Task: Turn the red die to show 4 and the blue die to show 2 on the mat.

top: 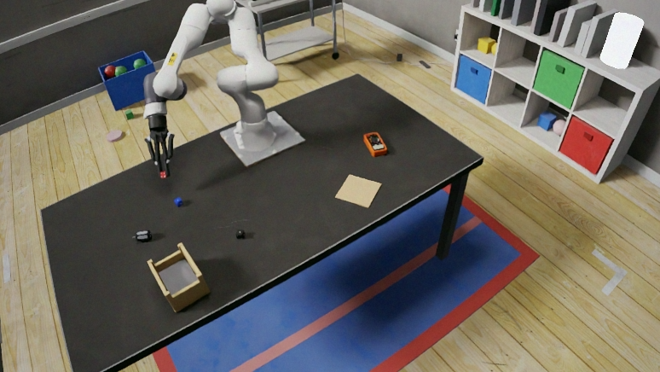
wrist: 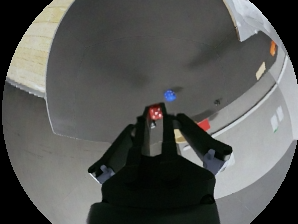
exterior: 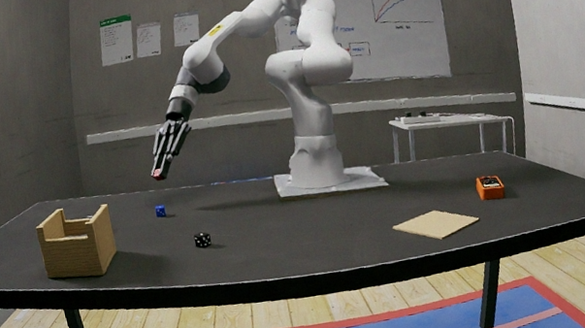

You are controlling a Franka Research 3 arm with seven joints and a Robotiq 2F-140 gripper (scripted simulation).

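Now: hand 11 cm short of the blue die and 10 cm above it. Also, from my hand: dark object: 21 cm ahead, 19 cm to the right, 10 cm below; then black die: 41 cm ahead, 15 cm to the left, 10 cm below; then red die: 2 cm below, 2 cm ahead, 1 cm to the right.
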